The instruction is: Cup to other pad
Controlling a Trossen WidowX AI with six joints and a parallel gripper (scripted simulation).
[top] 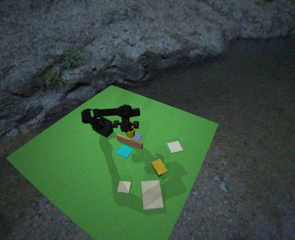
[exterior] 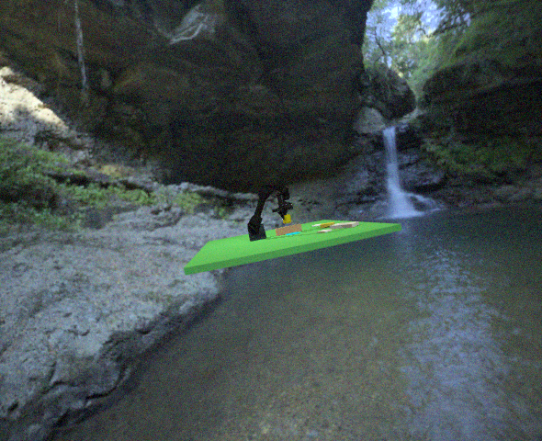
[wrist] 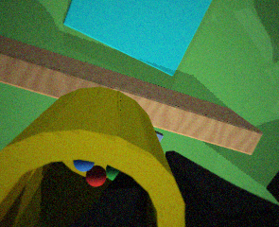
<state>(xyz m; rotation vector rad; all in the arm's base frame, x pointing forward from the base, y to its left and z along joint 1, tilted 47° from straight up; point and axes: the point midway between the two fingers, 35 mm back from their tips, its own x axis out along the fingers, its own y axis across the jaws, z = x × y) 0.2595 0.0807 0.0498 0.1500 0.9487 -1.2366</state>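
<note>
Right now my gripper tip is 130 mm above the cyan pad, 80 mm to the left of it and 30 mm short of it. The rest, counted from my gripper tip: yellow cup (20 mm to the left, 20 mm ahead); brown wooden bar (100 mm below, 20 mm ahead); grey-blue pad (130 mm below, 80 mm to the left, 10 mm ahead).
</note>
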